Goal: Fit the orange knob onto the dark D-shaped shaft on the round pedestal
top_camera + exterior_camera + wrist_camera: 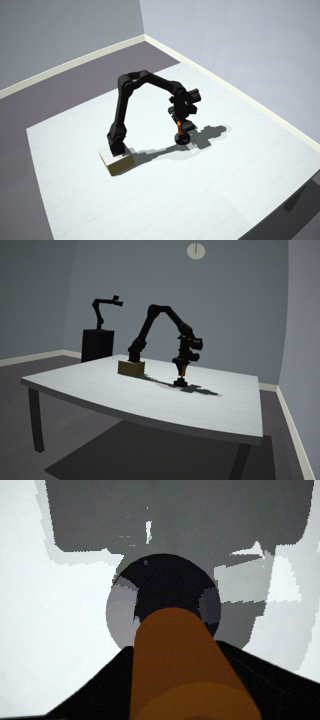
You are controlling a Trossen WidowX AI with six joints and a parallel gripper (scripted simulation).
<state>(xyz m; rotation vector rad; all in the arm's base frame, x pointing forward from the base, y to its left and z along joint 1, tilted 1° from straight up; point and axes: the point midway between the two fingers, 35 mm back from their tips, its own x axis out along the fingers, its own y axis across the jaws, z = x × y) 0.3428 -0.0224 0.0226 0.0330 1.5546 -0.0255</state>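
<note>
Now: the orange knob 20 mm above my gripper tip. Also, from my gripper tip: dark round pedestal 40 mm below.
</note>
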